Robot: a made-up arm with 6 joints. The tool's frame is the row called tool.
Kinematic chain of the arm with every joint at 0, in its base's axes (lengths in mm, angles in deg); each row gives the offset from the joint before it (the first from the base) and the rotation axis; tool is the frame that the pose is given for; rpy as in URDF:
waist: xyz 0 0 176.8 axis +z
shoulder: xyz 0 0 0 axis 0.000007 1 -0.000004
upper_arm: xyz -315.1 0 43.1 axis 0.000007 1 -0.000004
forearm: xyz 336.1 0 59.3 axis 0.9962 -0.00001 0.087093
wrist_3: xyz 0 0 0 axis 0.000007 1 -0.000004
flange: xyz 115.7 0 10 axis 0.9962 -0.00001 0.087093
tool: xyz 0 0 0 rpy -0.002 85.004 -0.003
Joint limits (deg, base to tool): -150..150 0..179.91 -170..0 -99.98..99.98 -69.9..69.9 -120..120
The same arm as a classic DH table. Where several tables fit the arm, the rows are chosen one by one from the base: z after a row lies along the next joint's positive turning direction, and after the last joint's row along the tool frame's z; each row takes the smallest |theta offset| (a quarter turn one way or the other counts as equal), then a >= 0, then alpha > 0; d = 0 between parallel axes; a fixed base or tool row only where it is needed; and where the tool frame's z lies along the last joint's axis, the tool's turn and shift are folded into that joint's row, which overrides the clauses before.
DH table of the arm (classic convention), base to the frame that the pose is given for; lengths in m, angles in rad. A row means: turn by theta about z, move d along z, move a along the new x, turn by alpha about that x. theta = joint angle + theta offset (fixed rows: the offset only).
waist: theta offset 0, d 0.1768, a 0, alpha -1.5708
shoulder: theta offset 0.1359, d 0, a -0.318, alpha 0
upper_arm: theta offset 1.3476, d 0, a -0.0298, alpha 1.5708
forearm: theta offset 0, d 0.34, a 0, alpha -1.5708
wrist_3: theta offset 0, d 0, a 0.0001, alpha 1.5708
flange: theta offset 0, d 0.1161, a 0, alpha 0
Joint limits (rad, base to tool): -2.618..2.618 0..3.14 -2.9671..0 -1.745..1.745 -1.22..1.22 -2.0944..2.0944

